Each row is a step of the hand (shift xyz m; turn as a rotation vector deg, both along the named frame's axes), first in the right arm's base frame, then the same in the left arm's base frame.
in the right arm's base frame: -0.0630 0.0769 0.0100 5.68 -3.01 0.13
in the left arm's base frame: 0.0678 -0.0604 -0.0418 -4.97 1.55 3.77
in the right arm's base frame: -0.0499 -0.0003 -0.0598 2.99 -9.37 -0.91
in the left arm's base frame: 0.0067 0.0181 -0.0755 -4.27 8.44 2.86
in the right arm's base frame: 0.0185 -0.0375 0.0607 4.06 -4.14 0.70
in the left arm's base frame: 0.0139 0.0258 0.0676 -3.49 2.97 3.62
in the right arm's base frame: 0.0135 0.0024 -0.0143 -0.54 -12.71 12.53
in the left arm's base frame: -0.0187 -0.0041 -0.0051 5.72 11.17 12.71
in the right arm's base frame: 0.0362 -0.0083 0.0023 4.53 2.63 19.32
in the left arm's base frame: -0.0293 -0.0008 0.0229 7.60 -5.53 17.67
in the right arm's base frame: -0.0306 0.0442 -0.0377 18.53 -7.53 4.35
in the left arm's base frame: 0.0098 -0.0317 -0.0566 -13.67 2.45 15.03
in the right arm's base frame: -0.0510 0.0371 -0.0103 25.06 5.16 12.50
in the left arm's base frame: 0.0409 -0.0227 -0.0435 -12.58 -12.17 22.46
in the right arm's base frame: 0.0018 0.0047 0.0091 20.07 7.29 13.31
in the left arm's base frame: 0.0043 -0.0059 0.0074 -7.77 -13.13 20.01
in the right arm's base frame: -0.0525 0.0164 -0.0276 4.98 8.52 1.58
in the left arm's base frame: 0.0294 -0.0007 -0.0540 -1.95 -9.57 2.11
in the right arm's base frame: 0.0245 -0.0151 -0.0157 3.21 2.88 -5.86
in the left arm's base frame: -0.0309 0.0103 0.0034 -5.51 -2.96 -3.71
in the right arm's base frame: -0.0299 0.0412 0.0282 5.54 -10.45 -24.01
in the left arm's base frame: 0.0461 -0.0355 -0.0016 -19.55 11.17 -14.48
